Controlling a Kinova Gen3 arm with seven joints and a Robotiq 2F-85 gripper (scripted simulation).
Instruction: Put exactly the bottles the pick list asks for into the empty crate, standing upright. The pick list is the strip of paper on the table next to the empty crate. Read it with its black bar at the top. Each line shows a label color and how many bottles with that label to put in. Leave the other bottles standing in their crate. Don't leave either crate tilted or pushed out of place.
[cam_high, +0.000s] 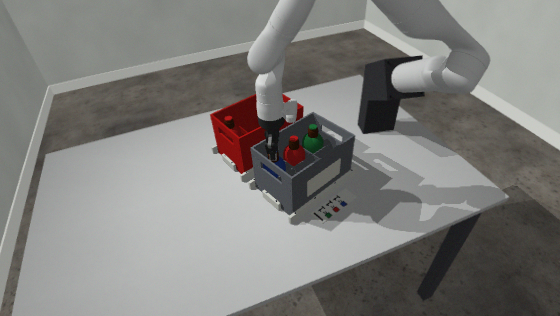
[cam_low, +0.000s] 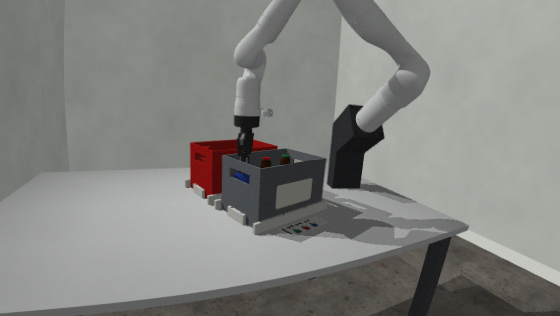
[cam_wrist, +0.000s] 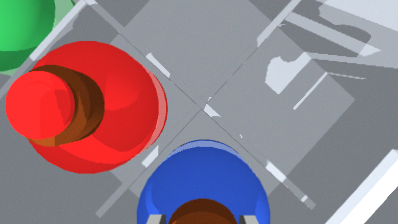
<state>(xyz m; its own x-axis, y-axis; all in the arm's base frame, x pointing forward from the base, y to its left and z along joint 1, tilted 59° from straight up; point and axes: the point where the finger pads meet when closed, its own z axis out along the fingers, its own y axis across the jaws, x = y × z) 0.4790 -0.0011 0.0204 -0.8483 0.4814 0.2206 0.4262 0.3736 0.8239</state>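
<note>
My gripper is now 70 mm above the blue-label bottle. From my hand the other things lie so: red crate 210 mm to the right, 70 mm below, 10 mm behind; then grey crate 90 mm behind, 70 mm below, 10 mm to the left; then green-label bottle 160 mm behind, 70 mm below, 60 mm to the right.
</note>
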